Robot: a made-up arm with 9 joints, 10 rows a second.
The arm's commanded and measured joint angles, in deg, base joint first. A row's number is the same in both.
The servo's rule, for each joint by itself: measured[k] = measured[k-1] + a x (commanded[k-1-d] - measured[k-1]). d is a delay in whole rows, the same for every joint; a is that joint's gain. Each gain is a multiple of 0.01, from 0.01 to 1. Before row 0 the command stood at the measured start. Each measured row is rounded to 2 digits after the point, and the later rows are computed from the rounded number. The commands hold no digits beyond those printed.
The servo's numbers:
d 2
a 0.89 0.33 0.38 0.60 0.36 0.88 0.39 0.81 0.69
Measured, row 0:
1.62 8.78 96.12 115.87 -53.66 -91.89 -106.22 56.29 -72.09
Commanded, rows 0 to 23:
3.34 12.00 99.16 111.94 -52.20 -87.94 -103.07 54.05 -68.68
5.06 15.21 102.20 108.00 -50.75 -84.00 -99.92 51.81 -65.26
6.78 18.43 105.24 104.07 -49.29 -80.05 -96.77 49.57 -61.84
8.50 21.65 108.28 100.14 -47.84 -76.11 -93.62 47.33 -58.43
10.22 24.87 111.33 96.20 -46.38 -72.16 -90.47 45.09 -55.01
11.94 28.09 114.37 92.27 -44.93 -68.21 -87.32 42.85 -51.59
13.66 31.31 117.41 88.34 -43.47 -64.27 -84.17 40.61 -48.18
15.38 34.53 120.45 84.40 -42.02 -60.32 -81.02 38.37 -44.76
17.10 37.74 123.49 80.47 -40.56 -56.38 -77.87 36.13 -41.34
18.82 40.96 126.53 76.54 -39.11 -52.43 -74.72 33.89 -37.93
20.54 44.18 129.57 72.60 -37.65 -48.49 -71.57 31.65 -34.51
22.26 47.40 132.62 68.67 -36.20 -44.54 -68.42 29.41 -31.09
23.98 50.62 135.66 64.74 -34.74 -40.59 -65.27 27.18 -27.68
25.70 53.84 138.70 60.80 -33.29 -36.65 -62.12 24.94 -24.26
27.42 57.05 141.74 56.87 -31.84 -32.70 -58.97 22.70 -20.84
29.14 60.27 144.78 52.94 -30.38 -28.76 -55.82 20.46 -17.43
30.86 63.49 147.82 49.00 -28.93 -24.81 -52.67 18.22 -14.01
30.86 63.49 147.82 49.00 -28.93 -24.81 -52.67 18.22 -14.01
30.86 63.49 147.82 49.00 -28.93 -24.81 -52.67 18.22 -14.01
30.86 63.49 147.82 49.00 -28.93 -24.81 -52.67 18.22 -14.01
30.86 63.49 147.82 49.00 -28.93 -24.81 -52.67 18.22 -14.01
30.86 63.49 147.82 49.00 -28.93 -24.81 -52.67 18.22 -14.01
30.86 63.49 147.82 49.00 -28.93 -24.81 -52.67 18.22 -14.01
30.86 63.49 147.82 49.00 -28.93 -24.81 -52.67 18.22 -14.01
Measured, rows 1 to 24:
1.62 8.78 96.12 115.87 -53.66 -91.89 -106.22 56.29 -72.09
1.62 8.78 96.12 115.87 -53.66 -91.89 -106.22 56.29 -72.09
3.15 9.84 97.28 113.51 -53.13 -88.41 -104.99 54.48 -69.74
4.85 11.61 99.15 110.20 -52.27 -84.53 -103.01 52.32 -66.65
6.57 13.86 101.46 106.52 -51.20 -80.59 -100.58 50.09 -63.33
8.29 16.43 104.05 102.69 -49.99 -76.65 -97.87 47.85 -59.95
10.01 19.22 106.82 98.80 -48.69 -72.70 -94.98 45.61 -56.54
11.73 22.15 109.69 94.88 -47.34 -68.75 -91.99 43.37 -53.12
13.45 25.17 112.62 90.96 -45.95 -64.81 -88.94 41.13 -49.71
15.17 28.26 115.60 87.02 -44.54 -60.86 -85.85 38.89 -46.29
16.89 31.39 118.60 83.09 -43.11 -56.92 -82.74 36.65 -42.87
18.61 34.55 121.61 79.16 -41.67 -52.97 -79.61 34.41 -39.46
20.33 37.73 124.63 75.22 -40.22 -49.03 -76.47 32.17 -36.04
22.05 40.92 127.67 71.29 -38.77 -45.08 -73.33 29.93 -32.62
23.77 44.12 130.71 67.36 -37.32 -41.13 -70.19 27.70 -29.21
25.49 47.33 133.75 63.42 -35.87 -37.19 -67.04 25.46 -25.79
27.21 50.54 136.79 59.49 -34.42 -33.24 -63.89 23.22 -22.37
28.93 53.75 139.83 55.56 -32.97 -29.30 -60.74 20.98 -18.96
30.65 56.96 142.87 51.62 -31.52 -25.35 -57.59 18.74 -15.54
30.84 59.11 144.75 50.05 -30.59 -24.87 -55.67 18.32 -14.48
30.86 60.56 145.92 49.42 -29.99 -24.82 -54.50 18.24 -14.16
30.86 61.53 146.64 49.17 -29.61 -24.81 -53.79 18.22 -14.06
30.86 62.18 147.09 49.07 -29.37 -24.81 -53.35 18.22 -14.03
30.86 62.61 147.37 49.03 -29.21 -24.81 -53.08 18.22 -14.02

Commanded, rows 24 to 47:
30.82 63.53 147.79 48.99 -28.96 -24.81 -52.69 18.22 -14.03
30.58 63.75 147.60 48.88 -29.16 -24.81 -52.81 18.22 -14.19
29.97 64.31 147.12 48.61 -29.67 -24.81 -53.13 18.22 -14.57
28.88 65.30 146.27 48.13 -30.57 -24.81 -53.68 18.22 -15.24
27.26 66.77 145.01 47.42 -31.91 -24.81 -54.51 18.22 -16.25
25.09 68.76 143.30 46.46 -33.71 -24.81 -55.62 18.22 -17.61
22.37 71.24 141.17 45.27 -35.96 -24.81 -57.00 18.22 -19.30
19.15 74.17 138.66 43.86 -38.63 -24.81 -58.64 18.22 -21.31
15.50 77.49 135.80 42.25 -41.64 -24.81 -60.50 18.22 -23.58
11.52 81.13 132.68 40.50 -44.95 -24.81 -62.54 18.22 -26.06
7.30 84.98 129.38 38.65 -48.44 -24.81 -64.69 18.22 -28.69
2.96 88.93 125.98 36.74 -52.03 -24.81 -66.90 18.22 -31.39
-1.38 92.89 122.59 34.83 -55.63 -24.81 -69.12 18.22 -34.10
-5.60 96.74 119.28 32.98 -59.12 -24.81 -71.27 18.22 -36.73
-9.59 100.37 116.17 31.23 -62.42 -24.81 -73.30 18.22 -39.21
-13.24 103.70 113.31 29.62 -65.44 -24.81 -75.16 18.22 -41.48
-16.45 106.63 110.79 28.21 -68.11 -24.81 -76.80 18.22 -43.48
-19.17 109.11 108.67 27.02 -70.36 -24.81 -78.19 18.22 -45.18
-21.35 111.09 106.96 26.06 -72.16 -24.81 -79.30 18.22 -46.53
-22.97 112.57 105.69 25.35 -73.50 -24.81 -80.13 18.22 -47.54
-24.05 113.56 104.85 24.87 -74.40 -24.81 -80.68 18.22 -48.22
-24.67 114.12 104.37 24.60 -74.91 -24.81 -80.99 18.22 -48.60
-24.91 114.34 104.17 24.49 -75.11 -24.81 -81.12 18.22 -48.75
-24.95 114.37 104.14 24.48 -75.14 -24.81 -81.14 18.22 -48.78
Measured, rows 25 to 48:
30.86 62.90 147.54 49.01 -29.11 -24.81 -52.92 18.22 -14.01
30.86 63.09 147.65 49.00 -29.05 -24.81 -52.82 18.22 -14.01
30.82 63.24 147.70 48.99 -29.02 -24.81 -52.77 18.22 -14.02
30.61 63.41 147.66 48.92 -29.07 -24.81 -52.79 18.22 -14.14
30.04 63.71 147.45 48.73 -29.29 -24.81 -52.92 18.22 -14.44
29.01 64.23 147.00 48.37 -29.75 -24.81 -53.22 18.22 -14.99
27.45 65.07 146.24 47.80 -30.53 -24.81 -53.72 18.22 -15.86
25.35 66.29 145.12 47.00 -31.67 -24.81 -54.46 18.22 -17.07
22.70 67.92 143.62 45.96 -33.21 -24.81 -55.45 18.22 -18.61
19.54 69.98 141.74 44.70 -35.16 -24.81 -56.69 18.22 -20.47
15.94 72.46 139.48 43.23 -37.49 -24.81 -58.18 18.22 -22.62
12.01 75.32 136.90 41.59 -40.18 -24.81 -59.88 18.22 -24.99
7.82 78.51 134.04 39.83 -43.15 -24.81 -61.76 18.22 -27.54
3.49 81.95 130.98 37.98 -46.35 -24.81 -63.76 18.22 -30.20
-0.84 85.56 127.79 36.09 -49.69 -24.81 -65.85 18.22 -32.89
-5.08 89.25 124.56 34.22 -53.08 -24.81 -67.96 18.22 -35.54
-9.09 92.92 121.37 32.43 -56.44 -24.81 -70.04 18.22 -38.07
-12.78 96.48 118.31 30.74 -59.68 -24.81 -72.04 18.22 -40.42
-16.05 99.83 115.45 29.22 -62.71 -24.81 -73.90 18.22 -42.53
-18.83 102.89 112.87 27.90 -65.46 -24.81 -75.57 18.22 -44.36
-21.07 105.60 110.62 26.80 -67.87 -24.81 -77.02 18.22 -45.86
-22.76 107.90 108.75 25.93 -69.90 -24.81 -78.23 18.22 -47.02
-23.91 109.77 107.27 25.29 -71.52 -24.81 -79.19 18.22 -47.85
-24.59 111.21 106.17 24.88 -72.74 -24.81 -79.89 18.22 -48.37

